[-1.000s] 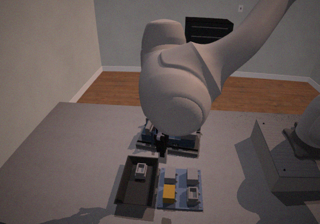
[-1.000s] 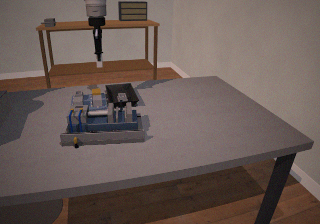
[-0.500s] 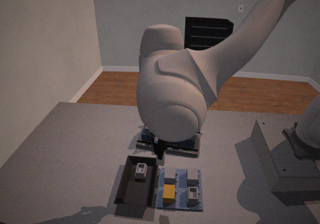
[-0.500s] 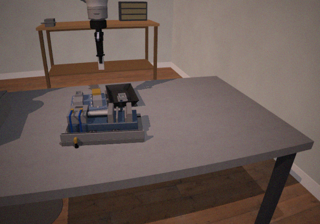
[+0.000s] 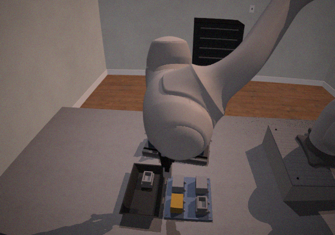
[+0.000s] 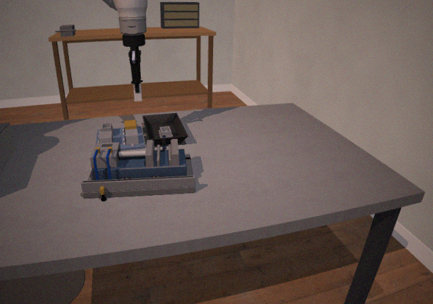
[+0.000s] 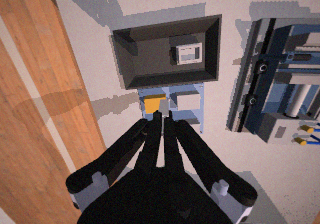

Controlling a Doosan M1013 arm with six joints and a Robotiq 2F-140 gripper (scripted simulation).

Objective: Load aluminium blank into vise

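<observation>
The brass blank lies 150 mm below my hand, 40 mm behind it and 30 mm to the left of it. From my hand the other things lie so: blue vise 300 mm to the right, 130 mm below, 10 mm behind; aluminium blank 150 mm below, 60 mm to the right, 30 mm behind; infeed plate 170 mm below, 80 mm behind, 20 mm to the right.
</observation>
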